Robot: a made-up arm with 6 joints.
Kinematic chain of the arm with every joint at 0, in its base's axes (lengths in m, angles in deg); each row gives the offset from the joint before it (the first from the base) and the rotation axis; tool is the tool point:
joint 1: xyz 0 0 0.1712 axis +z
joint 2: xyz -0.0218 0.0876 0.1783 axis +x
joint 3: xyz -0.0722 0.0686 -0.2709 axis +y
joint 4: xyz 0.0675 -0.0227 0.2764 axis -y
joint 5: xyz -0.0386 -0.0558 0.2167 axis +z
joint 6: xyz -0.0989 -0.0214 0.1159 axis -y
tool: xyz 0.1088 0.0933 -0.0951
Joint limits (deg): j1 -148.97..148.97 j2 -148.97..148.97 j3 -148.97..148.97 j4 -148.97..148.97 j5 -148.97..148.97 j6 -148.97..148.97
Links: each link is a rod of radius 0.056 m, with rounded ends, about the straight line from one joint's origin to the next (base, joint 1, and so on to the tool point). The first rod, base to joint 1, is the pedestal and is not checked.
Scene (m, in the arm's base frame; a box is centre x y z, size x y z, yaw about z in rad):
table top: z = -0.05
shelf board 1: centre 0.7 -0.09 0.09 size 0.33 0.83 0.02 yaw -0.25
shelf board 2: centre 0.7 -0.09 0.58 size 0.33 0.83 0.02 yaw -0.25
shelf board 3: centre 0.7 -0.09 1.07 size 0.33 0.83 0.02 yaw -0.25
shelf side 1: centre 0.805 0.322 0.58 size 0.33 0.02 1 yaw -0.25
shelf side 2: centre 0.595 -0.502 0.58 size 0.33 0.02 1 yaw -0.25
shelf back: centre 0.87 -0.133 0.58 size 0.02 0.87 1 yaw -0.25
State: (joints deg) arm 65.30 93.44 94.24 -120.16 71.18 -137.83
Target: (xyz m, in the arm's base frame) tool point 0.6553 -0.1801 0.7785
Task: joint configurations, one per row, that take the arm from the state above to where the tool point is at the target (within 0.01 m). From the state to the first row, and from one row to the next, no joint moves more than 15 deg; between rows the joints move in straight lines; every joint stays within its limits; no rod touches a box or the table.
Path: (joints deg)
1: 51.88 100.38 96.50 -123.76 66.02 -133.36
2: 38.45 107.32 98.76 -127.36 60.87 -128.89
3: 25.03 114.26 101.02 -130.96 55.71 -124.42
4: 11.60 121.20 103.28 -134.56 50.56 -119.95
5: -1.82 128.15 105.54 -138.17 45.40 -115.48
6: -15.24 135.09 107.80 -141.77 40.25 -111.01
7: -28.67 142.03 110.05 -145.37 35.09 -106.54
8: -42.09 148.97 112.31 -148.97 29.94 -102.07
9: -44.60 148.97 102.64 -135.28 28.98 -112.28
10: -47.11 148.97 92.97 -121.59 28.03 -122.48
11: -49.62 148.97 83.30 -107.90 27.07 -132.69
12: -52.13 148.97 73.63 -94.21 26.12 -142.90

